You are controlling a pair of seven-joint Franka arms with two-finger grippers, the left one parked.
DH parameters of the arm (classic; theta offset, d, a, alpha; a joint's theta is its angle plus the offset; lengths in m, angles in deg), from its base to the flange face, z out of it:
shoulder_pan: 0 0.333 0 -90
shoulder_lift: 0 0 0 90
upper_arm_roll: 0 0.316 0.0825 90
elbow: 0 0 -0.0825 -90
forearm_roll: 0 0.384 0 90
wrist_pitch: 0 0 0.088 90
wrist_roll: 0 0.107 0 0
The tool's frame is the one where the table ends.
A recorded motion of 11 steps. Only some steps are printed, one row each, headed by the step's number.
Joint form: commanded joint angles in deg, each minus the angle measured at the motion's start. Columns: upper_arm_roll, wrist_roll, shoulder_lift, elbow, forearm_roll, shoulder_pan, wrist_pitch.
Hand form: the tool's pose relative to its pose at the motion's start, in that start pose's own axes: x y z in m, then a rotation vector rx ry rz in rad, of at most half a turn. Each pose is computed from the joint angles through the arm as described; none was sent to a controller.
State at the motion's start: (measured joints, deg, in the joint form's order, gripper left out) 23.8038 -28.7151 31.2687 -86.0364 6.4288 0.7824 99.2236
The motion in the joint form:
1: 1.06 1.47 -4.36 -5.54 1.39 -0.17 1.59
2: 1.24 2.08 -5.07 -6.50 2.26 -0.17 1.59
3: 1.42 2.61 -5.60 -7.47 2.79 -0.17 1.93
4: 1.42 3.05 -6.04 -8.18 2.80 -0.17 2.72
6: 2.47 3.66 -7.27 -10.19 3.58 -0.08 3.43
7: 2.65 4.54 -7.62 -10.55 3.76 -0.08 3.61
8: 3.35 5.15 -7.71 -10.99 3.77 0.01 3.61
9: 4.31 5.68 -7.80 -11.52 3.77 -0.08 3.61
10: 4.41 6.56 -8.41 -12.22 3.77 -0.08 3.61
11: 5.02 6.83 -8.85 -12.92 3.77 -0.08 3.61
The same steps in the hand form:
1: -0.0088 -0.0272 0.0030 -0.0023 -0.0022 0.0118
2: -0.0103 -0.0330 0.0047 0.0093 -0.0028 0.0223
3: -0.0114 -0.0371 0.0076 0.0154 -0.0030 0.0310
4: -0.0122 -0.0382 0.0083 0.0087 0.0030 0.0391
6: -0.0120 -0.0537 0.0147 0.0163 -0.0005 0.0347
7: -0.0122 -0.0568 0.0146 0.0161 0.0013 0.0475
8: -0.0103 -0.0643 0.0189 0.0199 -0.0066 0.0458
9: -0.0086 -0.0724 0.0236 0.0250 -0.0154 0.0412
10: -0.0107 -0.0757 0.0243 0.0216 -0.0203 0.0548
11: -0.0109 -0.0829 0.0272 0.0216 -0.0280 0.0497

